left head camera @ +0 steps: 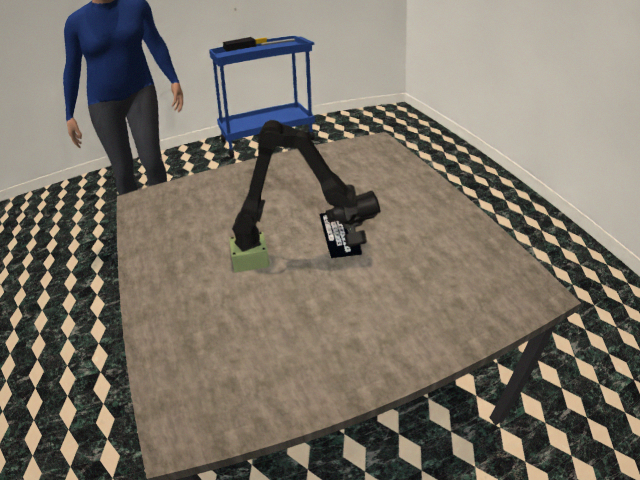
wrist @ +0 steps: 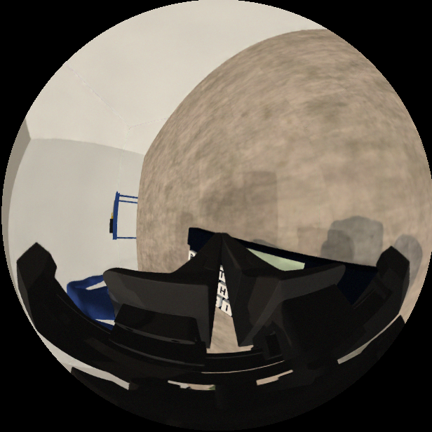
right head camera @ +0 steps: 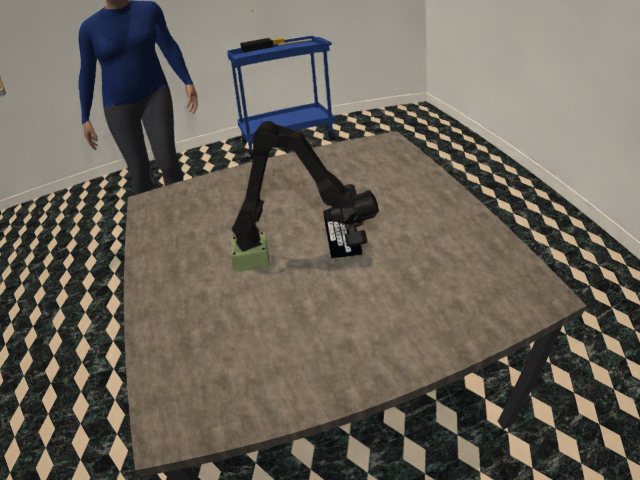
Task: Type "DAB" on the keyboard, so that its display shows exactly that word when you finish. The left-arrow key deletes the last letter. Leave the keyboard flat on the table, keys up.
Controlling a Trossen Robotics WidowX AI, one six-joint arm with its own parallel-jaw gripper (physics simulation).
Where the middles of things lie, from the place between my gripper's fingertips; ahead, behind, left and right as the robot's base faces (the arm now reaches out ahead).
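My gripper sits 40 mm above the dark keyboard point(left head camera: 332, 230), and it's 60 mm past it.
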